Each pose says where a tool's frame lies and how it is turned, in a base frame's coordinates. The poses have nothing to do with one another.
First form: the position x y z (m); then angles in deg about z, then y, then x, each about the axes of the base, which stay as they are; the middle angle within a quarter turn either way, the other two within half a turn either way.
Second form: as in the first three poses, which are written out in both.
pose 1, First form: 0.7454 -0.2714 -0.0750 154.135 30.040 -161.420
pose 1, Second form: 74.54 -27.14 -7.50 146.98 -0.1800 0.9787 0.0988
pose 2, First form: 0.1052 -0.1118 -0.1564 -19.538 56.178 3.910
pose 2, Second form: 10.52 -11.18 -15.64 58.70 -0.1024 0.9566 -0.2729
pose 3, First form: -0.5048 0.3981 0.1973 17.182 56.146 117.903
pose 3, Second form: -50.48 39.81 19.73 134.12 0.8510 0.1380 0.5067
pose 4, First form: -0.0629 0.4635 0.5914 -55.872 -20.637 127.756
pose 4, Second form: -6.29 46.35 59.14 144.20 0.8589 0.3617 -0.3626
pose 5, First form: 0.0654 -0.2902 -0.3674 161.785 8.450 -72.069
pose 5, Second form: 6.54 -29.02 -36.74 160.37 -0.0345 0.5975 0.8012
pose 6, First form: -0.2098 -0.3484 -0.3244 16.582 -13.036 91.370
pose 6, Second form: -20.98 -34.84 -32.44 91.38 0.9671 -0.2529 0.0276
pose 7, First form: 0.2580 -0.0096 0.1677 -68.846 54.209 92.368
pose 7, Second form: 25.80 -0.96 16.77 92.07 0.4884 0.8660 -0.1073
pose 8, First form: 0.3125 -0.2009 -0.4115 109.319 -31.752 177.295
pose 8, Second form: 31.25 -20.09 -41.15 152.67 0.5670 -0.8111 -0.1437
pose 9, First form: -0.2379 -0.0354 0.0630 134.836 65.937 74.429
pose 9, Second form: -23.79 -3.54 6.30 174.58 -0.5957 0.3024 -0.7441
